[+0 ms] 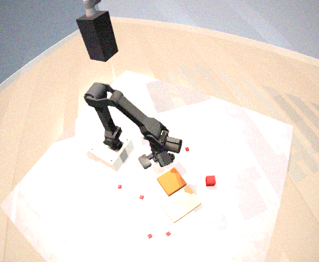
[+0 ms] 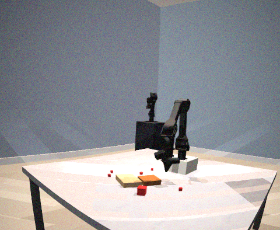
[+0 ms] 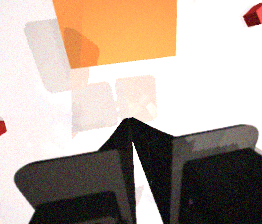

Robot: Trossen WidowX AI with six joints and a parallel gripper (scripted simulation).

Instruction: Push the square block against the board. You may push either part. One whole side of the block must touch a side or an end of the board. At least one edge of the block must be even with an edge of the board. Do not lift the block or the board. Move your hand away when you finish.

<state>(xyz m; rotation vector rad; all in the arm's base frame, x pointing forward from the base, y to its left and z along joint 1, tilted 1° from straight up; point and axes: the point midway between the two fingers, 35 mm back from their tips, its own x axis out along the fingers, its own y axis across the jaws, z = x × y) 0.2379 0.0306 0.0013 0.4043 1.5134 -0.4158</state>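
Right now my gripper tip is 80 mm short of the orange square block, 60 mm to the left of it and 40 mm above it. Also, from my gripper tip: pale cream board (170 mm ahead, 140 mm to the right, 40 mm below); red cube (250 mm ahead, 40 mm below, 20 mm to the left).
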